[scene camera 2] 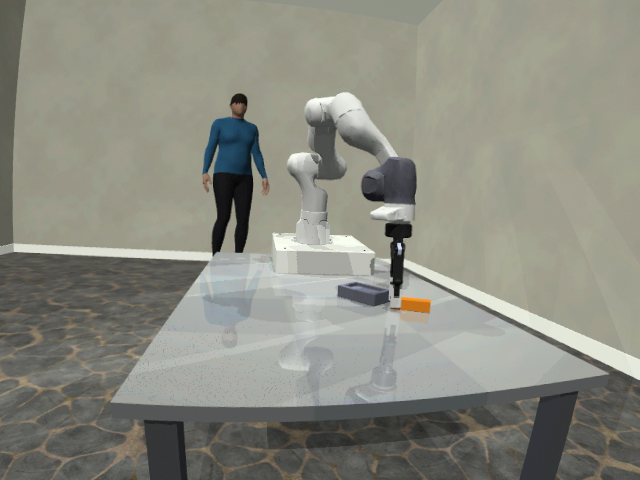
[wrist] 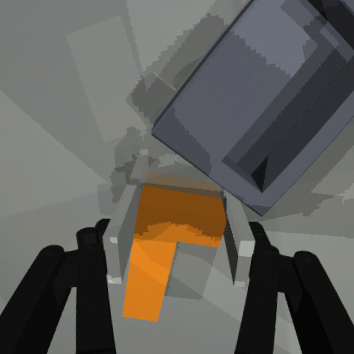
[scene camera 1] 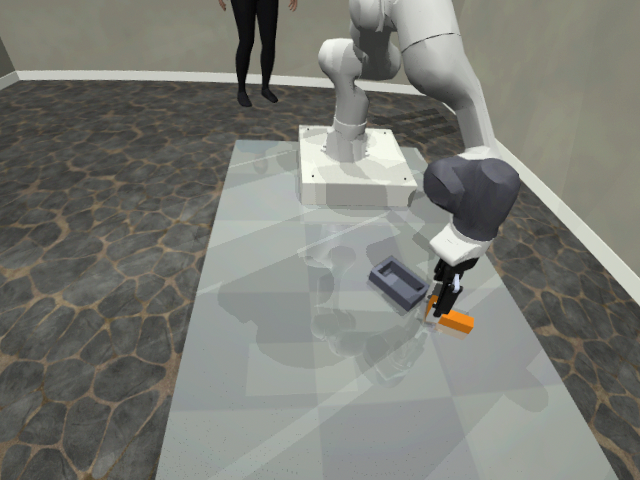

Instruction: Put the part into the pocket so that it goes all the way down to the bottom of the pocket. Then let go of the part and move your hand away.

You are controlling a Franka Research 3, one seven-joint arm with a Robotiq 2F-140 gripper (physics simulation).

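The orange L-shaped part (scene camera 1: 456, 321) (scene camera 2: 415, 304) (wrist: 147, 280) is outside the pocket, beside the block and low at the table top; whether it touches the table is hard to tell. My gripper (scene camera 1: 436, 311) (scene camera 2: 395, 301) (wrist: 179, 204) points down and is shut on the part. In the wrist view one bar of the part spans between the pads, and the other runs toward the lower left. The dark grey-blue block (scene camera 1: 393, 297) (scene camera 2: 361, 296) (wrist: 215, 95) lies flat, turned at an angle, with its pocket (wrist: 295, 115) facing up.
The block's near corner is very close to my right finger in the wrist view. The white robot base (scene camera 1: 356, 193) (scene camera 2: 323, 262) stands at the back of the glossy table (scene camera 1: 279, 434) (scene camera 2: 310, 392). A person (scene camera 1: 256, 46) (scene camera 2: 235, 149) stands behind the table.
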